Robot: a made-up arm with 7 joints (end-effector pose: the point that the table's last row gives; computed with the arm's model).
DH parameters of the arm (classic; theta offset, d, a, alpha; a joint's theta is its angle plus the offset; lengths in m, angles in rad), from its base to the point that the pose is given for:
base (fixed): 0 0 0 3.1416
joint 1: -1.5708 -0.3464 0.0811 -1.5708
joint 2: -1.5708 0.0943 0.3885 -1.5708
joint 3: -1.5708 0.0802 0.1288 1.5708
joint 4: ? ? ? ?
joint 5: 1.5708 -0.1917 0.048 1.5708
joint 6: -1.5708 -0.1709 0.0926 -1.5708
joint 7: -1.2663 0 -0.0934 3.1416
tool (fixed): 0.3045 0.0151 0 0
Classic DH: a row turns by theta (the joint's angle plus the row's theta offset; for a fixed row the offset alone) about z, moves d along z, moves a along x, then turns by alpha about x.
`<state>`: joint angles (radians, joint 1 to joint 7).
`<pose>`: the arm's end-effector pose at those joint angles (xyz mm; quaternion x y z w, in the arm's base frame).
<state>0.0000 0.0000 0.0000 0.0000 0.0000 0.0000 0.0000</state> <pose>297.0 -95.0 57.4 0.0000 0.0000 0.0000 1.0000</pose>
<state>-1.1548 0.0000 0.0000 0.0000 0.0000 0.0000 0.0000</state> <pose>206.9 233.3 57.4 0.0000 0.0000 0.5459 0.8379</pose>
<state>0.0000 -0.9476 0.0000 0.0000 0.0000 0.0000 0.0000</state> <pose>297.0 -256.3 320.7 -0.4563 0.0000 0.0000 0.8898</pose>
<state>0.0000 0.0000 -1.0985 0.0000 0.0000 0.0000 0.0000</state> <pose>97.9 -95.0 183.7 0.0000 -0.5220 0.0000 0.8529</pose>
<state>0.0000 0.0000 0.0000 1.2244 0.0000 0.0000 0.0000</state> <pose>489.3 143.8 57.4 0.0000 0.0000 0.5747 0.8184</pose>
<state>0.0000 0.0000 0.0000 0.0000 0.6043 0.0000 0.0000</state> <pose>324.4 -95.0 211.0 0.0000 0.2976 0.0000 0.9547</pose>
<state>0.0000 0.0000 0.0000 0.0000 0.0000 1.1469 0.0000</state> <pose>297.0 -70.7 -10.4 0.5425 0.0000 0.0000 0.8400</pose>
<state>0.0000 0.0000 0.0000 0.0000 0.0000 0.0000 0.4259</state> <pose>316.5 -60.7 57.4 0.0000 0.0000 -0.2113 0.9774</pose>
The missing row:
joint 4: 0 0.1324 0.3339 -1.5708
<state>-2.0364 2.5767 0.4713 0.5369 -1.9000 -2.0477 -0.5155</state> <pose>-525.1 291.1 1058.5 0.0665 0.5506 0.4564 0.6958</pose>
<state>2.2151 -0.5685 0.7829 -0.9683 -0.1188 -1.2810 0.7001</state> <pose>-282.6 -13.8 101.2 0.2879 -0.8456 0.3726 0.2515</pose>
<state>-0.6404 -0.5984 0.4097 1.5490 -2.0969 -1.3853 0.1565</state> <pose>176.2 360.1 -450.4 0.1923 -0.5450 0.1926 0.7931</pose>
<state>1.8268 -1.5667 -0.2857 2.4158 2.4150 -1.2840 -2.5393</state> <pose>-200.5 82.5 -231.6 -0.4490 -0.0543 0.1574 0.8779</pose>
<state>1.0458 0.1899 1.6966 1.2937 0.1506 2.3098 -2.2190</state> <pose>373.3 185.3 -235.6 -0.6500 0.6306 0.4239 0.0155</pose>
